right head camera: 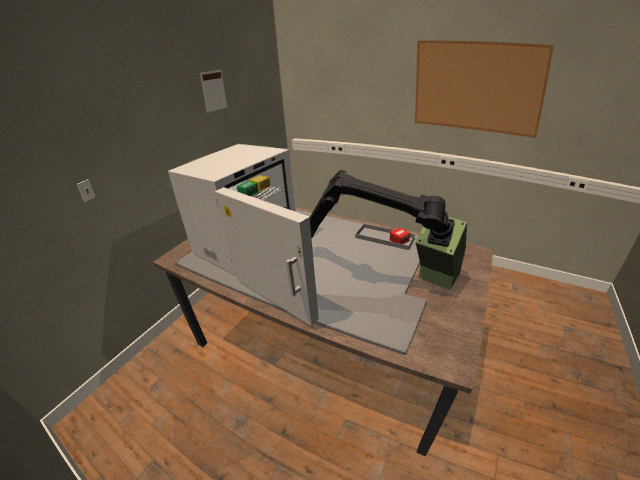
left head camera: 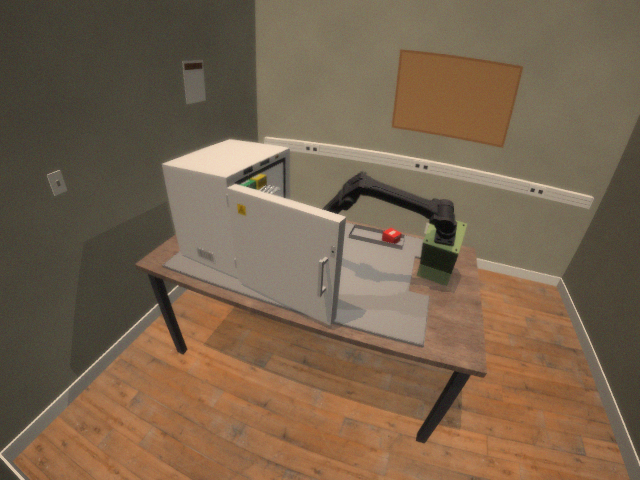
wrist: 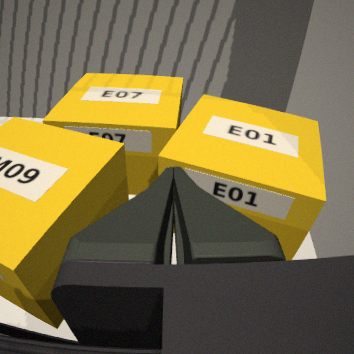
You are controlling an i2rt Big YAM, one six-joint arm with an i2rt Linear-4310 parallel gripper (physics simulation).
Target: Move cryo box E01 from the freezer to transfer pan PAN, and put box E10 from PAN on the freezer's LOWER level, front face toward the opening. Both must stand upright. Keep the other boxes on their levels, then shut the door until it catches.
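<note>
My gripper (wrist: 173,177) is shut and empty; its tips show in front of yellow box E01 (wrist: 245,150), near its left front edge. Whether they touch it I cannot tell. E01 stands upright on the white freezer floor, label to the front. The freezer (left head camera: 199,206) (right head camera: 199,211) has its door (left head camera: 284,248) (right head camera: 263,253) wide open; the door hides my gripper in both head views. A red box (left head camera: 391,236) (right head camera: 399,236), its label too small to read, sits at the right end of the grey transfer pan (left head camera: 366,240) (right head camera: 373,241).
Yellow box M09 (wrist: 50,175) stands turned at the left front, and yellow box E07 (wrist: 117,107) is behind, left of E01. A freezer side wall is right of E01. A green box (right head camera: 247,188) and a yellow box (right head camera: 261,182) sit on the upper wire shelf.
</note>
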